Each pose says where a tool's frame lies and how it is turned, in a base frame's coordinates. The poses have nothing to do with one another.
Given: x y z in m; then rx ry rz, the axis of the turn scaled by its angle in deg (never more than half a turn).
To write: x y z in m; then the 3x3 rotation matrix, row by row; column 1 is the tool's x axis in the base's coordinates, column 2 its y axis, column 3 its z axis. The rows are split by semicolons. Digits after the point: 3 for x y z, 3 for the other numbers.
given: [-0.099 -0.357 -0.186 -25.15 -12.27 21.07]
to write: -0.099 -0.357 -0.186; 0.912 -0.300 -0.279; 0.391 0.841 0.374; 0.123 -0.450 0.884
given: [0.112 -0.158 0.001 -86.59 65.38 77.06]
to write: 0.112 -0.158 0.001; 0.029 -0.961 -0.275; -0.115 -0.277 0.954; -0.993 0.004 -0.119
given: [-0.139 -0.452 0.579 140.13 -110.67 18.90]
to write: -0.139 -0.452 0.579; 0.218 -0.963 0.160; -0.961 -0.240 -0.136; 0.169 -0.124 -0.978
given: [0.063 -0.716 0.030 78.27 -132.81 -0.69]
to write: 0.063 -0.716 0.030; -0.410 -0.829 -0.380; -0.833 0.510 -0.214; 0.371 0.229 -0.900
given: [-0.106 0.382 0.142 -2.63 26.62 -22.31]
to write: -0.106 0.382 0.142; 0.822 0.355 0.445; -0.376 0.925 -0.045; -0.428 -0.131 0.894
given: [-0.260 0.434 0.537 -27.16 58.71 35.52]
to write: -0.260 0.434 0.537; 0.377 -0.673 0.636; 0.251 0.735 0.629; -0.892 -0.077 0.446
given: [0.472 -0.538 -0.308 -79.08 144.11 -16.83]
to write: 0.472 -0.538 -0.308; -0.516 -0.795 0.318; -0.847 0.529 -0.053; -0.126 -0.297 -0.947
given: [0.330 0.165 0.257 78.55 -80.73 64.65]
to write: 0.330 0.165 0.257; -0.041 -0.999 0.017; -0.235 -0.007 -0.972; 0.971 -0.044 -0.234
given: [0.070 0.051 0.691 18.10 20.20 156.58]
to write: 0.070 0.051 0.691; -0.908 -0.327 0.263; 0.383 -0.902 0.201; 0.171 0.283 0.944
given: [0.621 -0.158 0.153 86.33 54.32 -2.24]
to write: 0.621 -0.158 0.153; 0.657 0.566 0.498; 0.523 0.134 -0.842; -0.543 0.814 -0.208
